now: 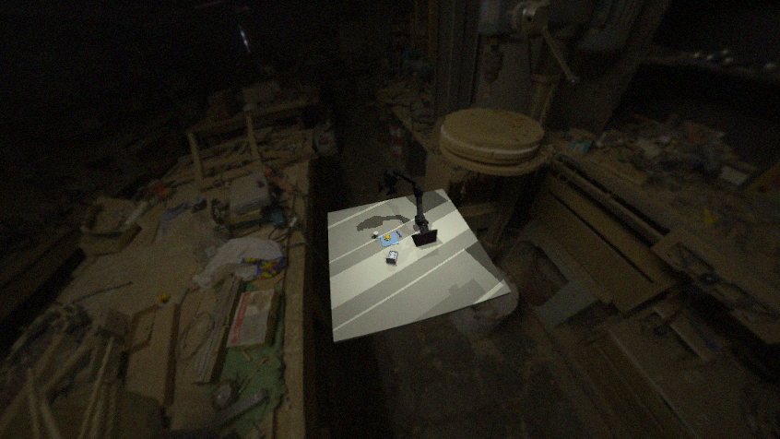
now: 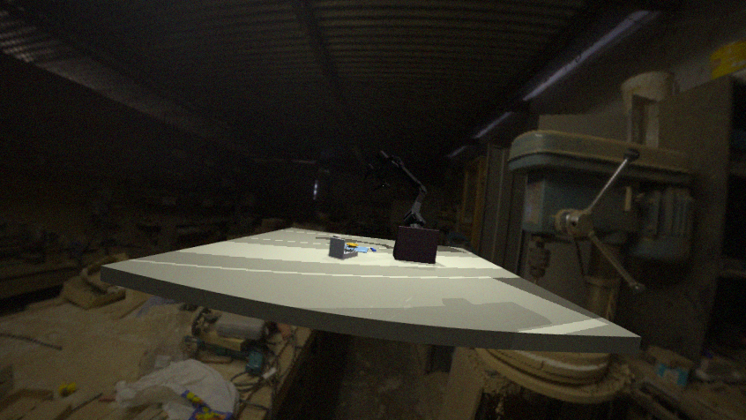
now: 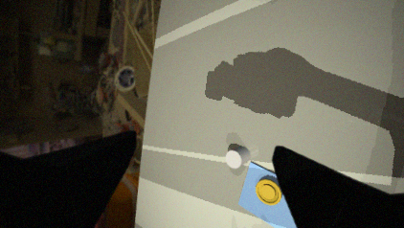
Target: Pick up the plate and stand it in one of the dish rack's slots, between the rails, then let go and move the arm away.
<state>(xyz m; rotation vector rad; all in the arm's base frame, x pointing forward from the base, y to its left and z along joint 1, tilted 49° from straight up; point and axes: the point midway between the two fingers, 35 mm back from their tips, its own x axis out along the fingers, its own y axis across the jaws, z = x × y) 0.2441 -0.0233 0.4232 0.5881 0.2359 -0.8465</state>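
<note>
Right now the yellow plate is 4 cm ahead of my gripper tip, 20 cm to the left of it and 33 cm below it. Also, from my gripper tip: blue mat (3 cm ahead, 22 cm to the left, 35 cm below); white cup (13 cm ahead, 15 cm to the left, 32 cm below); blue spoon (7 cm behind, 20 cm to the left, 35 cm below).
</note>
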